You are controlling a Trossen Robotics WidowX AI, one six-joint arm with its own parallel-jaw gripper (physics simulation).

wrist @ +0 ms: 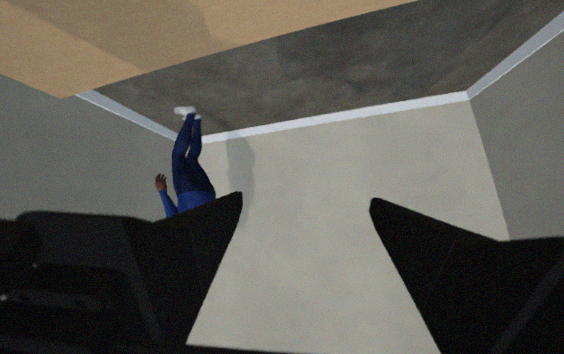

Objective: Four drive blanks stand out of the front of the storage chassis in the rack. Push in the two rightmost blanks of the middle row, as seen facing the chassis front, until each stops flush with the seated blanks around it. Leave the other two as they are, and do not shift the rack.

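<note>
My gripper is open, with its two black fingers wide apart in the lower half of the wrist view. Nothing is between the fingertips; the pale wall shows through the gap. The rack, the storage chassis and its drive blanks do not show in this view, so how far any blank stands out cannot be told, nor where the gripper is relative to them.
The view is upside down. A tan table top crosses the top left, its edge slanting. Beyond it are a dark grey floor, pale walls with a white skirting strip, and a person in blue by the corner.
</note>
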